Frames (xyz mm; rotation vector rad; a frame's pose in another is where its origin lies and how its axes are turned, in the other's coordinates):
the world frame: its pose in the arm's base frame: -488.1 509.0 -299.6 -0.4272 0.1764 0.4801
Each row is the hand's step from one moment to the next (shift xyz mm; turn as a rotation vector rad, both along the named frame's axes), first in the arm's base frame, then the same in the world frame.
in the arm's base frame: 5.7 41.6 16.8 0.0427 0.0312 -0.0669
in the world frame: 17.6 24.6 33.6 0.0676 0.0282 -0.0436
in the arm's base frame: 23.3 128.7 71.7 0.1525 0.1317 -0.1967
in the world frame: 54.2 66.4 122.1 0.2388 0.1020 -0.1090
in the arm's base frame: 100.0 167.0 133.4 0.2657 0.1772 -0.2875
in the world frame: 120.7 38.2 199.1 0.3801 0.1162 -0.1632
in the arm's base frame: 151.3 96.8 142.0 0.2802 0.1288 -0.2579
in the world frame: 134.6 -45.8 179.5 0.3653 0.0599 -0.1569
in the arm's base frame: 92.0 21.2 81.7 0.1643 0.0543 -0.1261
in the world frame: 67.6 -56.4 88.5 0.1989 0.0092 -0.0787
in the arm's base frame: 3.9 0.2 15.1 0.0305 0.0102 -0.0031
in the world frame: -0.5 -7.1 13.9 0.0316 -0.0054 0.0037
